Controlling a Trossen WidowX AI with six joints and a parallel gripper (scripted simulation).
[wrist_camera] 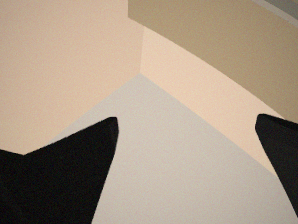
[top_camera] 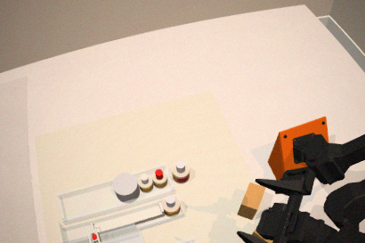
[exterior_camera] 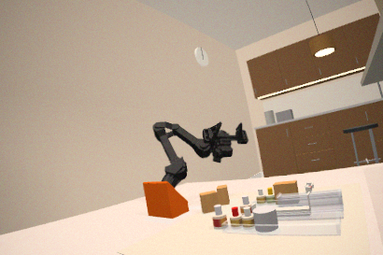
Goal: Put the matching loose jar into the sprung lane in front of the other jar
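The grey cylinder lies 180 mm ahead of my gripper tip, 220 mm to the right of it and 280 mm below it. Also, from my gripper tip: red mark: 270 mm ahead, 90 mm to the right, 240 mm below.
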